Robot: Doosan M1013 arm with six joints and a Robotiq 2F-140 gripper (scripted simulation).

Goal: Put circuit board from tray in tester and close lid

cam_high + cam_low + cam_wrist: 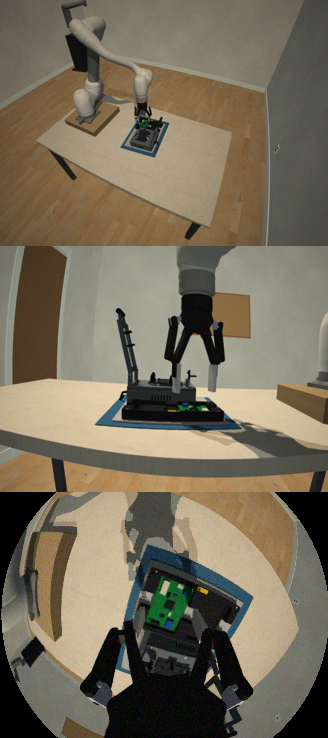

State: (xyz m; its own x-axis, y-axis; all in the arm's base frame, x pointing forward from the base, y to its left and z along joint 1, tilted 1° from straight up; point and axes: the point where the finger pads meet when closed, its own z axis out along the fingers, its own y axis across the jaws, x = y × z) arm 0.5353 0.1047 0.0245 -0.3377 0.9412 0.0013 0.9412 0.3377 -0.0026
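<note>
My hand is 70 mm above the green circuit board. Round my hand: latch hook: 110 mm to the right; then grey tester: 90 mm ahead, 130 mm to the right, 30 mm above; then tester lid: 190 mm ahead, 170 mm to the right, 100 mm above.
</note>
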